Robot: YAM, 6 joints.
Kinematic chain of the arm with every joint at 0, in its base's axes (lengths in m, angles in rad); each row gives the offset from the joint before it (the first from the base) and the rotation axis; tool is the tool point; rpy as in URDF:
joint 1: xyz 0 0 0.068 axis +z
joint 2: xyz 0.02 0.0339 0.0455 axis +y
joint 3: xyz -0.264 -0.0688 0 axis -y
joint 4: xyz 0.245 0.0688 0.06 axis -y
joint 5: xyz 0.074 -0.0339 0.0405 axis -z
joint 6: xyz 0.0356 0 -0.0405 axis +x
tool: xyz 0 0 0 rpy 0 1.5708 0
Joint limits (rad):
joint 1: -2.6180..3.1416
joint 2: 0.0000..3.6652
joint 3: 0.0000..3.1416
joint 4: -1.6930..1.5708
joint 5: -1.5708..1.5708
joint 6: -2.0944..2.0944
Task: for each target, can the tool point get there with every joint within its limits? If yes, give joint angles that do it. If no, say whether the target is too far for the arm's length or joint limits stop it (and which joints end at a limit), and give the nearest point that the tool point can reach.
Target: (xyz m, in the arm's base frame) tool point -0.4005 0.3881 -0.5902
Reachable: no: too far | nearest point -0.3021 0.2928 -0.3368 | short by 0.288 m
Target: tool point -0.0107 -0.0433 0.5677
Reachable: yes | joints 1.9991 0.5926 1.3933 0.3804 -0.8932 -0.0106
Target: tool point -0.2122 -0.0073 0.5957
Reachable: yes | joints -0.1211 0.6876 1.8850 1.1154 1.1770 0.5172
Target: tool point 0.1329 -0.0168 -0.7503
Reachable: no: too far | nearest point 0.1911 -0.0242 -0.3760 | short by 0.379 m
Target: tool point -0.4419 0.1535 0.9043
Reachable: no: too far | nearest point -0.3102 0.1078 0.6581 | short by 0.283 m
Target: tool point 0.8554 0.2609 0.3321
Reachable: no: too far | nearest point 0.5999 0.1830 0.2653 | short by 0.275 m
